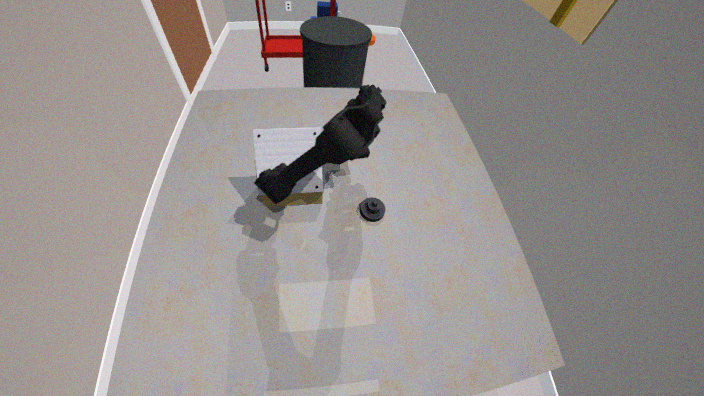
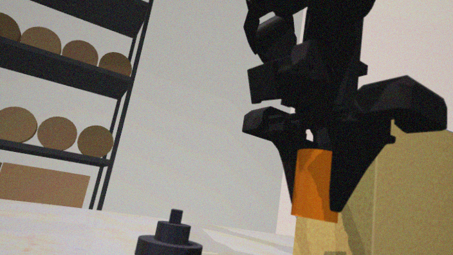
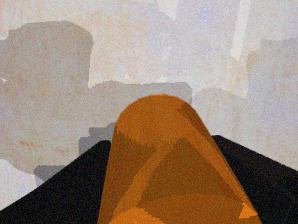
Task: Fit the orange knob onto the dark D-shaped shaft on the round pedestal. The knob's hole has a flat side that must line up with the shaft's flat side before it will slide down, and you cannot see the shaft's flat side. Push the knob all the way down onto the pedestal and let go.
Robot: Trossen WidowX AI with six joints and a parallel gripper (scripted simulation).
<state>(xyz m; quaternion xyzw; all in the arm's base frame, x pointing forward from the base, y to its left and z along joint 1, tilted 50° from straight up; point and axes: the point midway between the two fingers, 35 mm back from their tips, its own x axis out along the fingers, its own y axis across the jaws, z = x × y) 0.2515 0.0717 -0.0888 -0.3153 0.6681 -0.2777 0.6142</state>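
Now: gripper tip 5 cm short of the dark round pedestal, 19 cm to the left of it and 6 cm above it. Round my gripper tip: orange knob: 2 cm above.
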